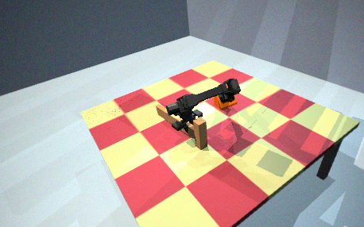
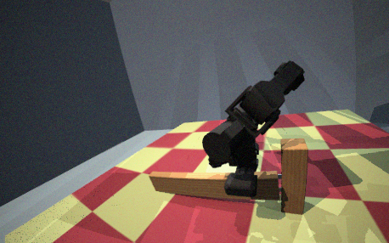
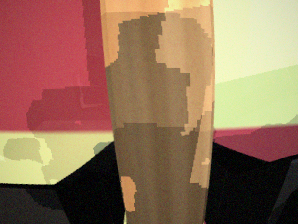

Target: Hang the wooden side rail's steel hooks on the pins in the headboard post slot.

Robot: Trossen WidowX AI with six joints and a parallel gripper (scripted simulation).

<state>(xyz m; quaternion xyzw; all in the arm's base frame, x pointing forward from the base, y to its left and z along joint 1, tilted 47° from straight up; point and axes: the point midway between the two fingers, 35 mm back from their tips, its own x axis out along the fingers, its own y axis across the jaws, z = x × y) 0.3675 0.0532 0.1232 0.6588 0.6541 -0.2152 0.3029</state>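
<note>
My gripper tip is now 1 cm past the wooden headboard post, 11 cm to the right of it and 4 cm below it.
</note>
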